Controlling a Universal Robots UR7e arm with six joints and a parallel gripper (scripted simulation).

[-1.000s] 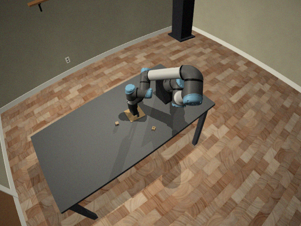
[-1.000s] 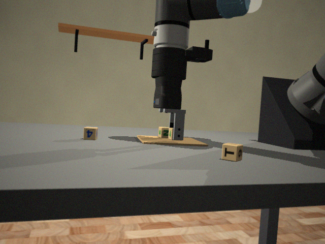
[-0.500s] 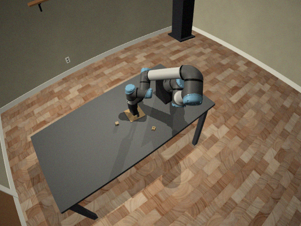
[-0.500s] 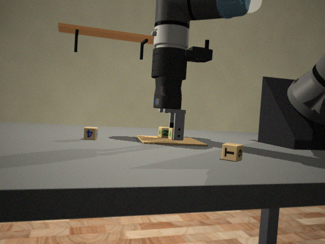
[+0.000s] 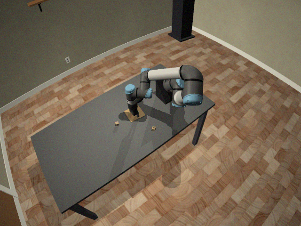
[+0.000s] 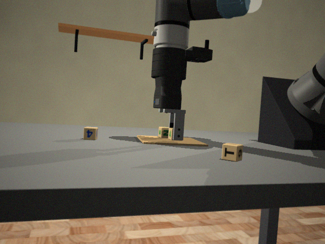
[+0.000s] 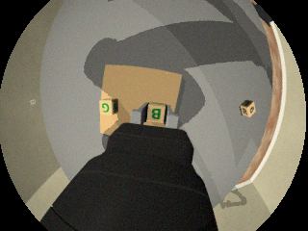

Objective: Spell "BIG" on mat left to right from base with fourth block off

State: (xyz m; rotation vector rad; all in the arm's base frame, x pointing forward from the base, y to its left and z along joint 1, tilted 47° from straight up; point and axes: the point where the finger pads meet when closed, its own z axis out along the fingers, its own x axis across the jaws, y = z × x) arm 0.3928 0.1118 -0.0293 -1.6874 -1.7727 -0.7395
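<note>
The tan mat lies 40 mm to the right of my hand and 30 mm below it. Round my hand: T block (190 mm to the left, 40 mm behind, 10 mm below).
</note>
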